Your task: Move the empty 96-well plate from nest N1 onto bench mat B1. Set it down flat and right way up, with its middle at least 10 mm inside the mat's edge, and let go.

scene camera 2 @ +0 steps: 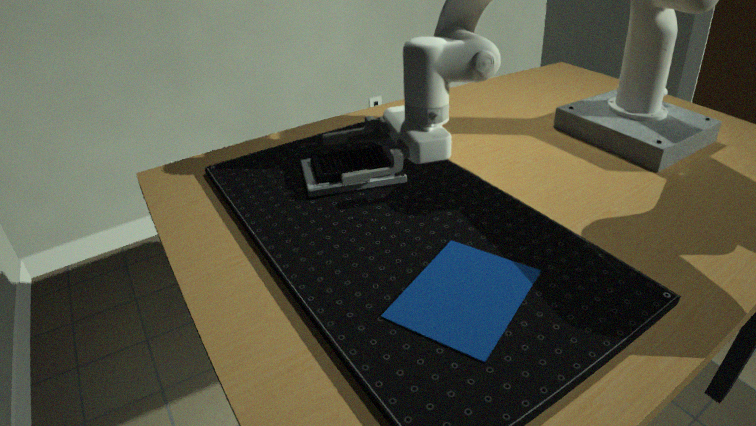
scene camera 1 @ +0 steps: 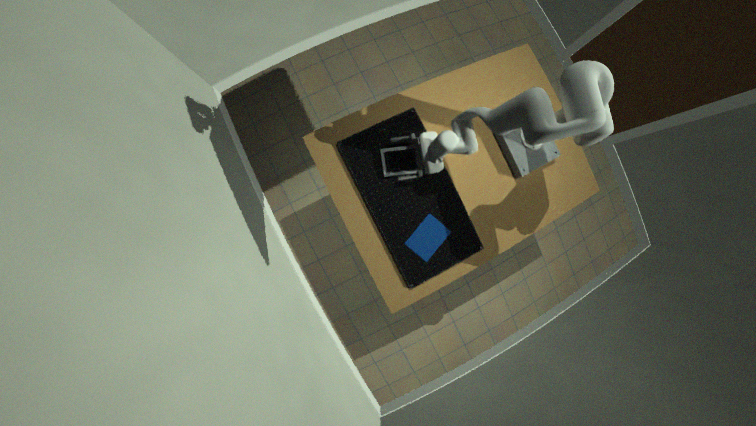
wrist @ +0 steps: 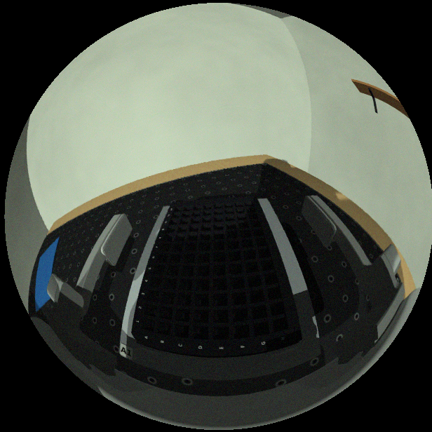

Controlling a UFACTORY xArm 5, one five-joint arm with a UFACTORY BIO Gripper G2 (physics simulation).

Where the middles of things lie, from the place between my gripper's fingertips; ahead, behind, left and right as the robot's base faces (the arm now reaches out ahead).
Right now the black 96-well plate (scene camera 2: 328,167) is 3 cm behind my hand, 1 cm to the left of it and 1 cm below it. Also, from my hand: grey nest N1 (scene camera 2: 335,187): 3 cm below, 3 cm behind, 1 cm to the left; blue bench mat B1 (scene camera 2: 465,298): 35 cm to the left, 3 cm below, 3 cm ahead.
